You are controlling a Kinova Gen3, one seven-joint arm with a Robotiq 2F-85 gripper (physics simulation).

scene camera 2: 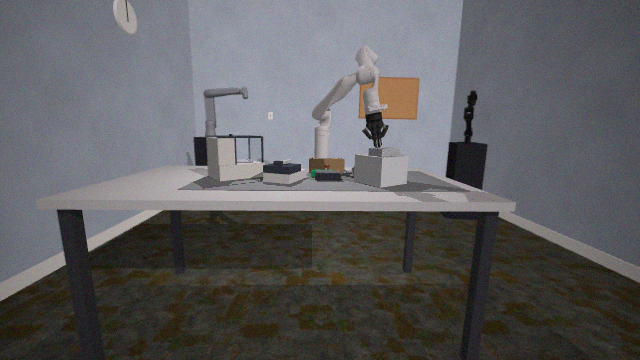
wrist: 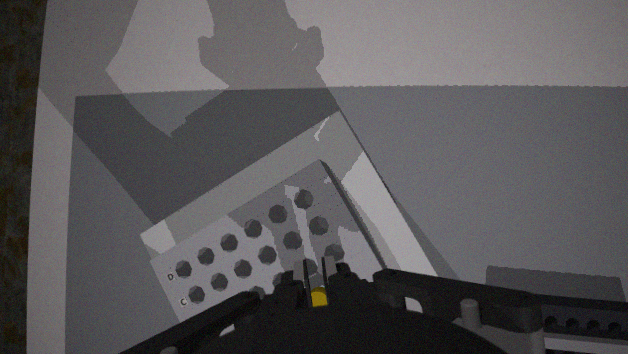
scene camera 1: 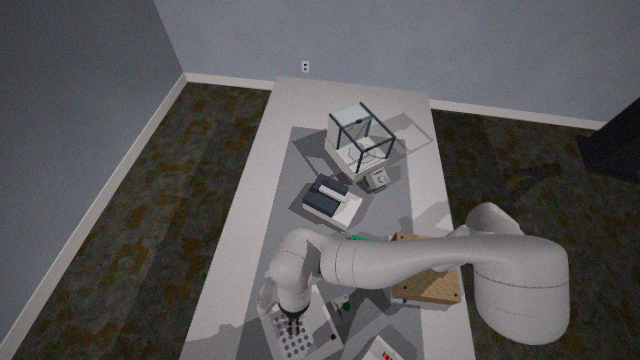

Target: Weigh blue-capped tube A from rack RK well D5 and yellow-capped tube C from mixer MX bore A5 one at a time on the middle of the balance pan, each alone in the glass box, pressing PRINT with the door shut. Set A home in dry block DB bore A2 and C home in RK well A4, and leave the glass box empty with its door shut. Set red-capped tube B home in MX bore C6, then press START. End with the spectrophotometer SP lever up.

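Frame: origin at the arm's base, x left, y ahead, z down, level; metres.
Seen in the pictures: gripper, fingertip midpoint: (scene camera 2: 378,147) (wrist: 316,275); arm's base at its link origin: (scene camera 2: 321,158).
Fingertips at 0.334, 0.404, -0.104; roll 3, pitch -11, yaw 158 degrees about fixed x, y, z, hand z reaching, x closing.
Offsets run from my fingertips to a thing's top centre, as dx, dy, dz. "pt": to the spot under its first point.
My gripper (scene camera 1: 294,332) (scene camera 2: 377,145) (wrist: 316,275) points down over the white mixer @(-0.012, -0.056, +0.003) (scene camera 1: 327,327) (scene camera 2: 380,171) (wrist: 410,242), its fingers nearly closed on the yellow cap of tube C @(-0.006, -0.011, -0.011) (wrist: 319,298), low over the bore block @(pt +0.069, -0.025, +0.003) (wrist: 200,280). The fingers hide part of the cap, and the tube's body is hidden. The glass box @(-0.701, -0.049, -0.042) (scene camera 1: 361,142) (scene camera 2: 249,149) stands on the balance at the table's far end; I cannot tell how its door stands. A small blue spot @(pt -0.175, -0.328, +0.163) (scene camera 1: 404,301) shows at the wooden block's edge. A small red spot @(pt -0.268, -0.167, +0.123) (scene camera 2: 326,166) shows before that block.
A navy and white instrument @(-0.451, +0.008, +0.071) (scene camera 1: 327,197) (scene camera 2: 282,171) stands between balance and mixer. A small box with a round button @(pt -0.603, -0.147, +0.103) (scene camera 1: 378,178) is by the balance; a green button @(-0.089, -0.138, +0.098) (scene camera 1: 346,306) is beside the mixer. A wooden block (scene camera 1: 427,287) (scene camera 2: 340,163) lies under the arm. A dark bored block @(-0.242, -0.039, +0.125) (wrist: 582,322) is right of the mixer.
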